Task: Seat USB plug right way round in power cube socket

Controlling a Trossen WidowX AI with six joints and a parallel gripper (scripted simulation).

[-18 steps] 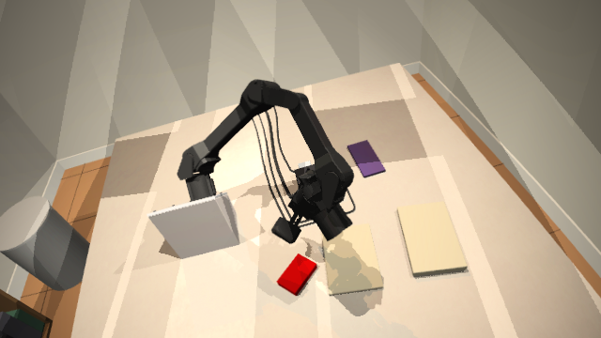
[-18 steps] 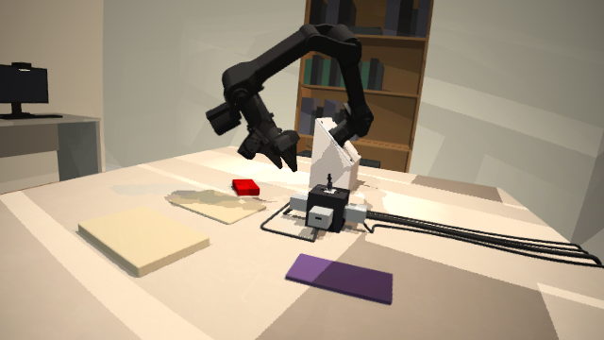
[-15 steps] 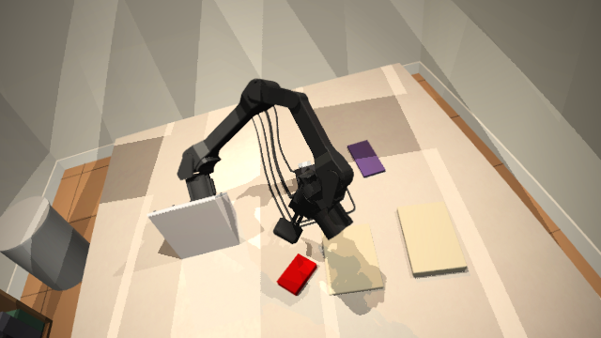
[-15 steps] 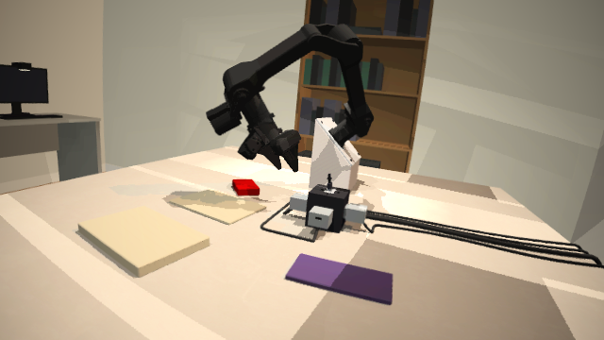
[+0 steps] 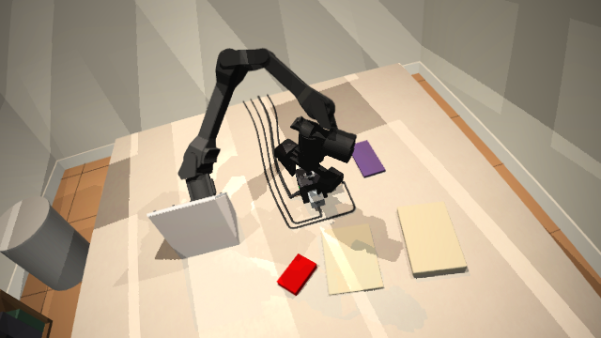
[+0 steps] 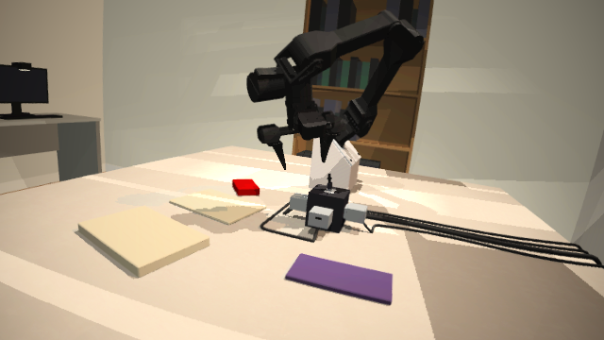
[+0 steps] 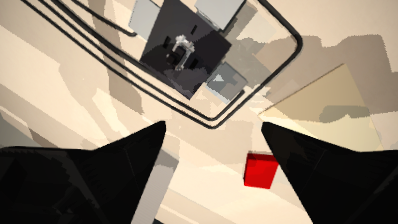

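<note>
My gripper tip is 30 mm short of the USB plug, 60 mm to the right of it and 20 mm above it. From my gripper tip the other things lie so: USB socket (30 mm ahead, 70 mm to the left, 50 mm below); red block (100 mm behind, 190 mm to the right, 110 mm below); purple card (230 mm ahead, 130 mm to the left, 110 mm below).
</note>
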